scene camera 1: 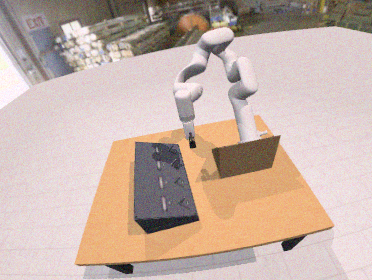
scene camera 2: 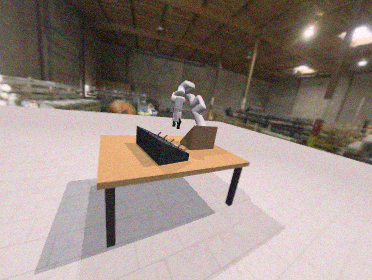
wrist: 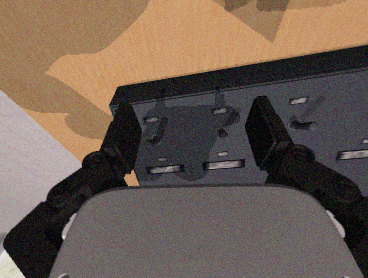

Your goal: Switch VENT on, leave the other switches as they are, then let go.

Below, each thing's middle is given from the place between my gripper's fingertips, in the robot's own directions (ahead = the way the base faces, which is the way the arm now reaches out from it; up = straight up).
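The dark sloped switch panel (scene camera 1: 156, 194) is sitting 180 mm ahead of my hand, and it's 110 mm below my hand and 150 mm to the left of it.
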